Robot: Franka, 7 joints.
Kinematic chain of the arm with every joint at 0, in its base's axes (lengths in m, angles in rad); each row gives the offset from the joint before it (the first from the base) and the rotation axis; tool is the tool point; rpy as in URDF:
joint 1: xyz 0 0 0.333 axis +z
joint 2: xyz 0 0 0 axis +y
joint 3: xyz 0 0 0.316 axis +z
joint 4: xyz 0.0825 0 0 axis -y
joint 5: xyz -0.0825 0 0.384 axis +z
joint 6: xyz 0 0 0 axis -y
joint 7: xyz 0.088 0 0 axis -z
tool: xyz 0 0 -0.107 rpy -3.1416 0 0
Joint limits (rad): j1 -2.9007..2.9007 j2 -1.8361..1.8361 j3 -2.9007..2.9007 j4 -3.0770..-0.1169 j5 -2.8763..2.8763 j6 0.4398..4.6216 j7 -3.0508..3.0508
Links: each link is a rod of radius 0.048 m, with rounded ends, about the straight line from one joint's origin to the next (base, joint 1, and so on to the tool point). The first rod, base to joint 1, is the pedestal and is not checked.
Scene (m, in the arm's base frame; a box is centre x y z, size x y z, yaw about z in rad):
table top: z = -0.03
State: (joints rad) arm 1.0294 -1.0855 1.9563 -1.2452 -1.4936 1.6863 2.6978
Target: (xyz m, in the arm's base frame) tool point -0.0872 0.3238 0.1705
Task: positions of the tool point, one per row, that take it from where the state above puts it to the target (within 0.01 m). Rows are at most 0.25 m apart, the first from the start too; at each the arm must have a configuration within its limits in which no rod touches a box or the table.
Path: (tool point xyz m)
1: -0.7000 -0.0024 0.3666
2: -0.6076 0.1628 0.2613
3: -0.4547 0.2816 0.1891
4: -0.2699 0.3368 0.1579
5: -0.0872 0.3238 0.1705

